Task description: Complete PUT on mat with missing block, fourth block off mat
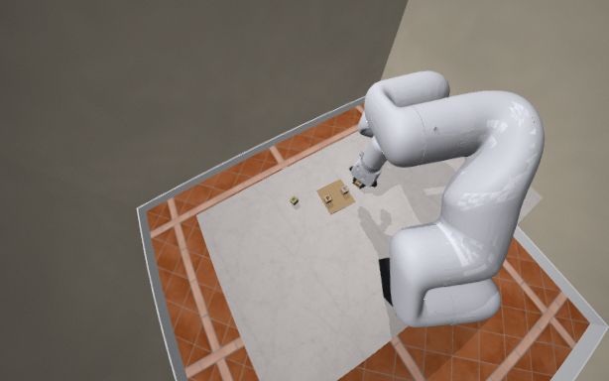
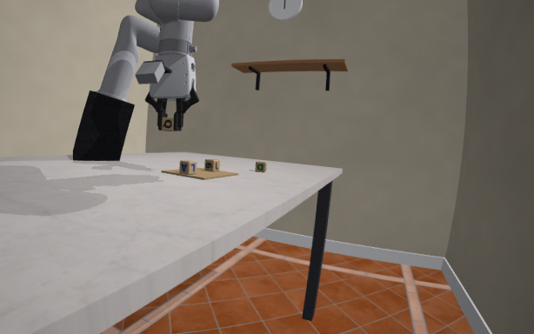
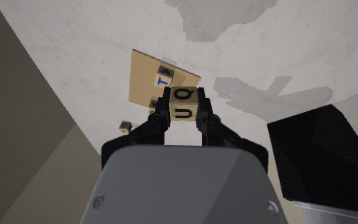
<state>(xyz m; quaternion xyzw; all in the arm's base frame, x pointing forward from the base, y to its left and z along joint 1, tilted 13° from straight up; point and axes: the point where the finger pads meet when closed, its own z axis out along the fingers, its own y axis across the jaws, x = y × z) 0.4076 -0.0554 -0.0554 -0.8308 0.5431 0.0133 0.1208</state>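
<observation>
The tan mat is 12 cm below my hand, 9 cm to the left of it and 2 cm ahead of it.
</observation>
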